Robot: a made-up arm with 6 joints.
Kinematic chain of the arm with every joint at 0, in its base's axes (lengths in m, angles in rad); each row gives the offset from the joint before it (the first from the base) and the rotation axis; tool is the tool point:
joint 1: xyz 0 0 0.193 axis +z
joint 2: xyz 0 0.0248 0 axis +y
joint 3: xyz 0 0 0.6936 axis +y
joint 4: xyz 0 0 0.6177 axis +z
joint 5: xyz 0 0 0 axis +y
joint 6: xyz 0 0 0.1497 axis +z
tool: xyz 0 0 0
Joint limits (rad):
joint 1: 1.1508..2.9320
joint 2: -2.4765..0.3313
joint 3: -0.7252..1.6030
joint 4: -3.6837..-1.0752
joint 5: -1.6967..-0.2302
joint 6: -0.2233..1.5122
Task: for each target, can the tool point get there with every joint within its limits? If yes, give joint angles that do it. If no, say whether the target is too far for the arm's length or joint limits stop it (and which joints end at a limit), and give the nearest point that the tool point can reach.
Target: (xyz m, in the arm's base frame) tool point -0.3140 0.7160 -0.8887
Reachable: no: joint limits stop it (at a limit: joint 1, joint 2, joint 3, joint 4) | nearest point -0.2734 -0.2285 -0.9610 | short by 0.948 m
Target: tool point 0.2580 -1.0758 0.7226
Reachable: yes | joints 1.9544 -1.5840 0.9168 -1.7043 -1.2056 0.9847
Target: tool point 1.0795 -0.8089 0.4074
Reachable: yes | joints 2.6221 -1.3422 -0.1257 -1.4918 -1.2462 0.1358
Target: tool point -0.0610 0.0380 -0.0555
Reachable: no: joint limits stop it (at a limit: joint 1, joint 2, joint 3, joint 5) | nearest point -0.3580 -0.7077 0.1452 | short by 0.827 m
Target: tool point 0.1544 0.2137 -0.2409
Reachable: no: joint limits stop it (at a limit: joint 1, joint 2, joint 3, joint 4, joint 5) | nearest point 0.7986 -0.1169 0.1293 | short by 0.813 m
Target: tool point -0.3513 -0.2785 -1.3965
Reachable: no: too far | nearest point -0.2419 -0.3366 -1.1078 | short by 0.314 m
